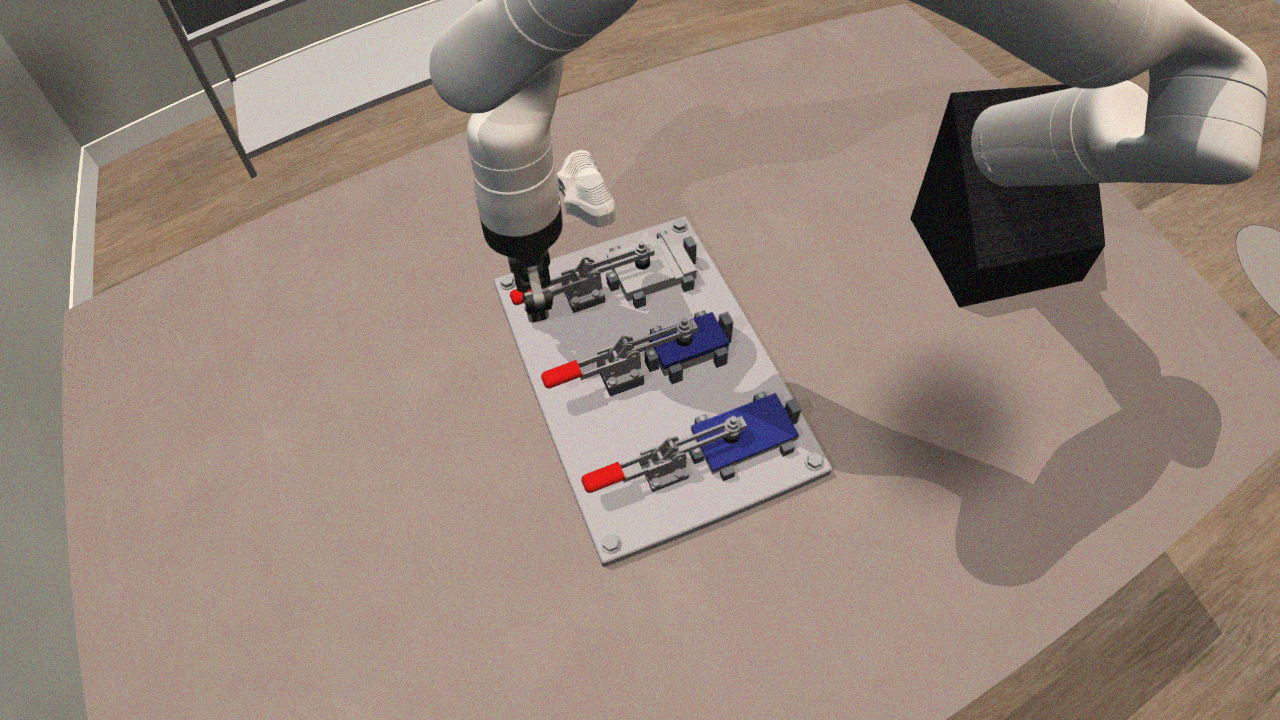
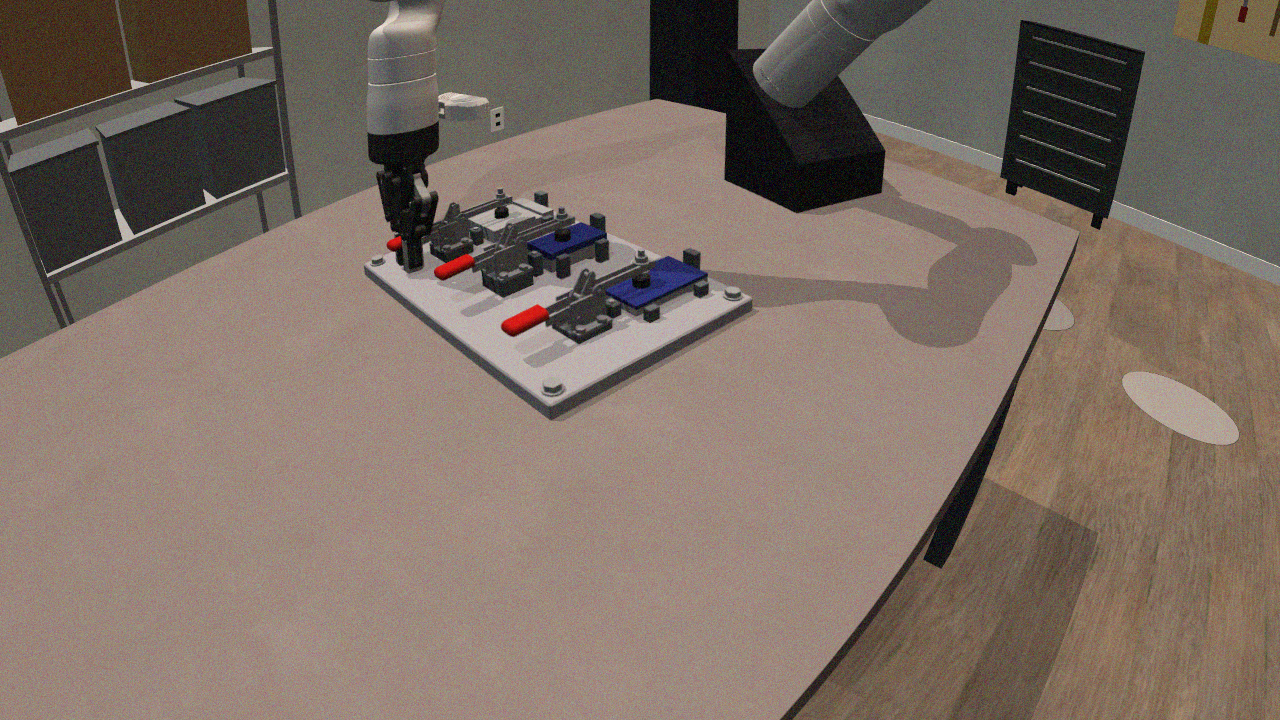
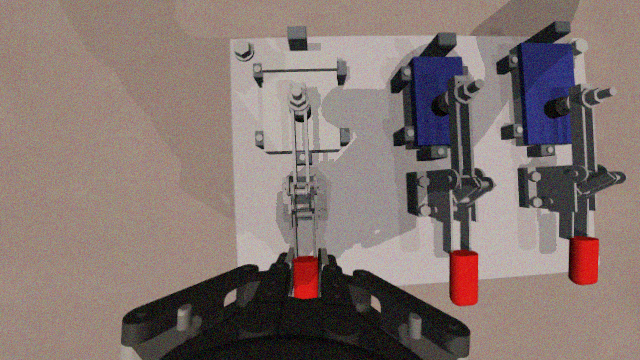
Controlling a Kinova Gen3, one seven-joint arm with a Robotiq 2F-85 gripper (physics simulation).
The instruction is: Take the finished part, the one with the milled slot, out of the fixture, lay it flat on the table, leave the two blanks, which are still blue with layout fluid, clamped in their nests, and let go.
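Frame: origin at the arm's base, x ahead, y left, z up, level; millimetres.
Seen in the pictures: gripper, fingertip midpoint: (image 1: 536,309) (image 2: 410,266) (image 3: 307,258); arm's base, origin of the base link: (image 1: 1005,145) (image 2: 781,81).
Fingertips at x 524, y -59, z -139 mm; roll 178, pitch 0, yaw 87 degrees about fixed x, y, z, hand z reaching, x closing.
Note:
Pixels of each thing's top centre, then the offset from my fingertips to it. "spot": a spot on its surface instead.
- finished part, middle of its top: (image 3: 300,100) (image 1: 651,261) (image 2: 509,213) 132 mm back, 6 mm right, 17 mm up
- clamp's red handle, surface spot: (image 3: 305,284) (image 2: 405,235) (image 1: 529,288) spot: 2 mm ahead, 0 mm left, 37 mm up
- smaller blue blank, middle of its top: (image 2: 566,237) (image 1: 688,338) (image 3: 440,100) 133 mm back, 104 mm left, 22 mm up
- larger blue blank, middle of its top: (image 2: 653,279) (image 1: 745,430) (image 3: 550,92) 148 mm back, 214 mm left, 12 mm up
- middle red handle, surface spot: (image 2: 454,266) (image 1: 560,378) (image 3: 477,284) spot: 1 mm ahead, 117 mm left, 42 mm up
- far red handle, middle of its top: (image 2: 548,286) (image 1: 629,458) (image 3: 623,235) 32 mm back, 219 mm left, 48 mm up
The finished part (image 1: 637,282) (image 2: 529,213) (image 3: 276,131), pale and bare metal, lies in the end nest of the fixture plate (image 1: 680,512) (image 2: 608,362) (image 3: 390,262). Its clamp arm reaches over it, with the spindle tip on or very close to its top. My gripper (image 1: 537,304) (image 2: 410,254) (image 3: 307,258) points down and is shut on that clamp's red handle (image 1: 516,296) (image 2: 394,242) (image 3: 305,284), one finger on each side. The smaller blue blank (image 1: 716,336) (image 2: 583,236) (image 3: 425,120) and the larger blue blank (image 1: 760,437) (image 2: 678,275) (image 3: 545,75) sit in their nests under lowered clamps.
The middle red handle (image 1: 561,373) (image 2: 454,266) (image 3: 464,278) and far red handle (image 1: 602,476) (image 2: 525,319) (image 3: 584,260) lie beside the held one. Dark posts surround each nest. The black robot base (image 1: 1029,232) (image 2: 805,170) stands beyond the fixture.

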